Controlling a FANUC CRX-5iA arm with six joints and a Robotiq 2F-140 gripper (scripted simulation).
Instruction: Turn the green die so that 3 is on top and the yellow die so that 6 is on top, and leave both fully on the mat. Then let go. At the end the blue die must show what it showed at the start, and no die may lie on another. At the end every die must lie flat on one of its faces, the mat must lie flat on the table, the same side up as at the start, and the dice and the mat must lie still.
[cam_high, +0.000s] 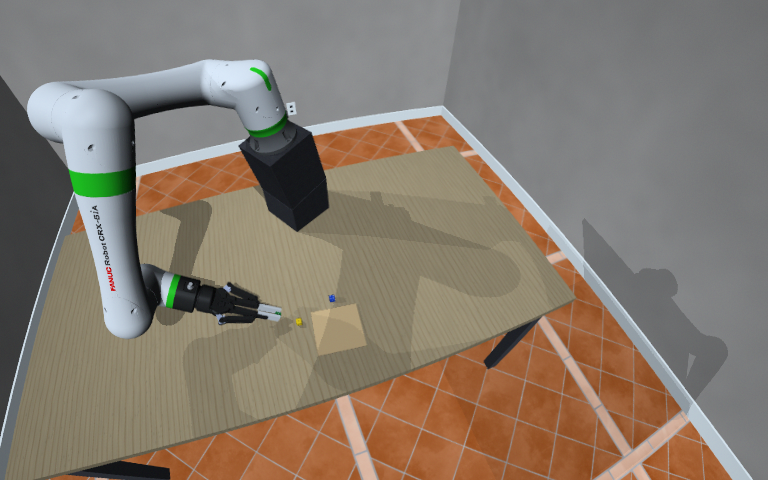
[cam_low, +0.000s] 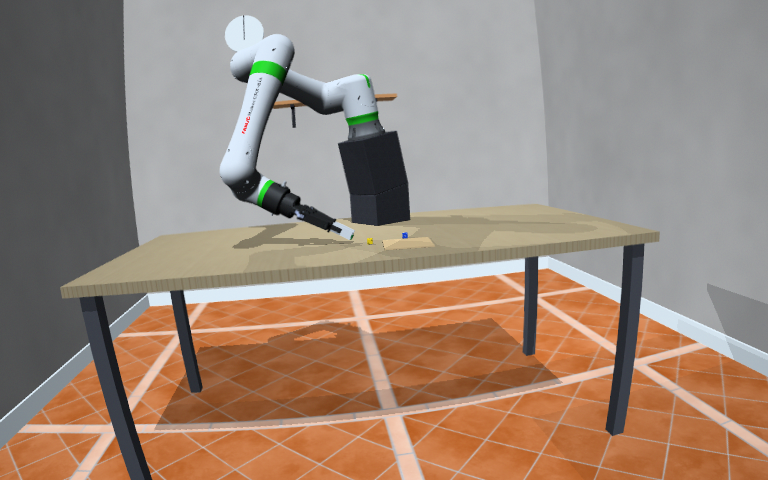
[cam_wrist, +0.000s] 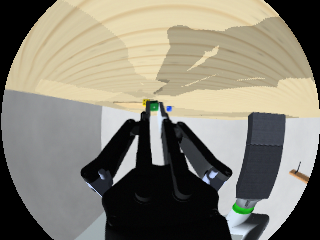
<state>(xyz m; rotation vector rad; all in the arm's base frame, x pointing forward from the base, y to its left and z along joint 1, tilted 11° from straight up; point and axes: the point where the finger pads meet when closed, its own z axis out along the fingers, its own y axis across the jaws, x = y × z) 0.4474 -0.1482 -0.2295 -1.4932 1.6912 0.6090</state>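
Now: the yellow die 8 cm to the left of my hand, 3 cm below it and 3 cm ahead of it. From my hand the other things lie so: tan mat: 19 cm to the left, 8 cm ahead, 4 cm below; then blue die: 19 cm to the left, 3 cm below, 2 cm behind; then green die: 2 cm to the left, 2 cm below.
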